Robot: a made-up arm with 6 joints. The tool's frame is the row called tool.
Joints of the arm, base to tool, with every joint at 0 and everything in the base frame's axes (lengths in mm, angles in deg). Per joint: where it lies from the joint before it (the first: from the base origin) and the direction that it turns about. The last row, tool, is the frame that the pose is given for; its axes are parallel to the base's.
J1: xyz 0.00 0.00 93.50 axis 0 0 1
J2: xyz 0.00 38.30 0.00 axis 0 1 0
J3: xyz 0.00 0.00 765.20 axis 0 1 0
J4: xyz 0.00 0.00 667.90 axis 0 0 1
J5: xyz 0.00 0.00 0.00 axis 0 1 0
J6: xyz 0.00 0.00 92.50 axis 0 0 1
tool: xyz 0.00 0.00 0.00
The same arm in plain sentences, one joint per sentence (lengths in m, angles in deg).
The arm has six revolute joints in a row. What follows holds with every joint at zero, and every direction is one of the base frame's.
Joint 1 sits 0.0935 m along +z from the base frame's origin and turns about +z.
Joint 2 sits 0.0383 m along +y from joint 1 and turns about +y.
Joint 3 sits 0.7652 m along +z from joint 2 and turns about +y.
Joint 4 sits 0.6679 m along +z from joint 3 and turns about +z.
Joint 5 sits at the same point as joint 4 and turns about +y.
Joint 6 sits 0.0925 m along +z from joint 5 and turns about +z.
The tool frame, which is the frame that the pose is given for, sits at the same point as joint 6; its axes are parallel to the base frame's.

